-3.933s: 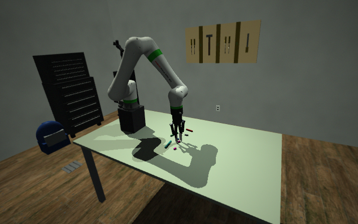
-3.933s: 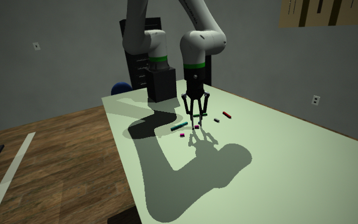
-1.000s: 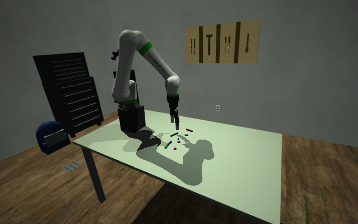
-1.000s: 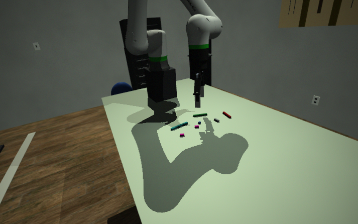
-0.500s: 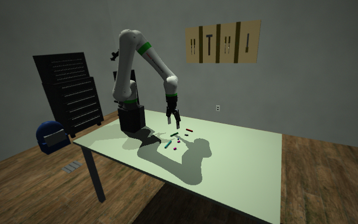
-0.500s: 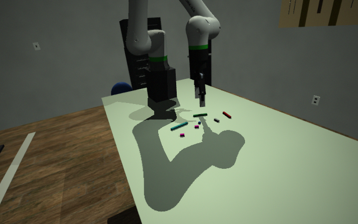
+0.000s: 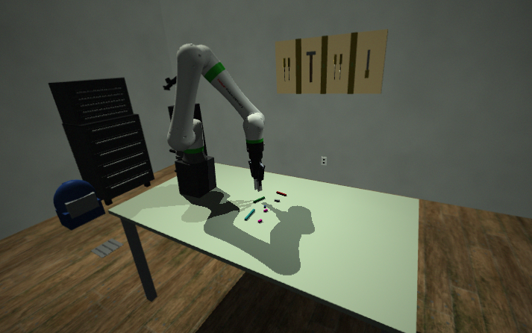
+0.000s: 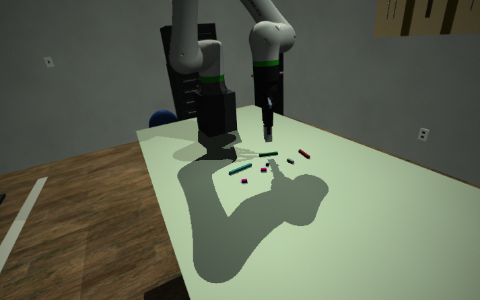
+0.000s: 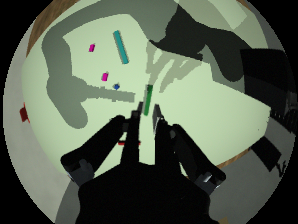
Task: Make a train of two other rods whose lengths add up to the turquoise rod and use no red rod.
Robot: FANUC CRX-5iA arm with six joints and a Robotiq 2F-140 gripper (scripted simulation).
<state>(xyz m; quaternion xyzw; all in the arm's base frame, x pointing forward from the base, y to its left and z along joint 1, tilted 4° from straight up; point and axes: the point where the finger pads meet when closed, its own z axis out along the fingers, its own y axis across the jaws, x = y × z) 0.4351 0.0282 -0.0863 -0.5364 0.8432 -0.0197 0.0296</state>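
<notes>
Right now my hand is 10 cm above the green rod. From my hand the other things lie so: blue rod (10 cm below, 7 cm ahead, 6 cm to the right); grey rod (10 cm below, 10 cm ahead, 3 cm to the left); red rod (12 cm to the left, 10 cm below, 9 cm ahead).
</notes>
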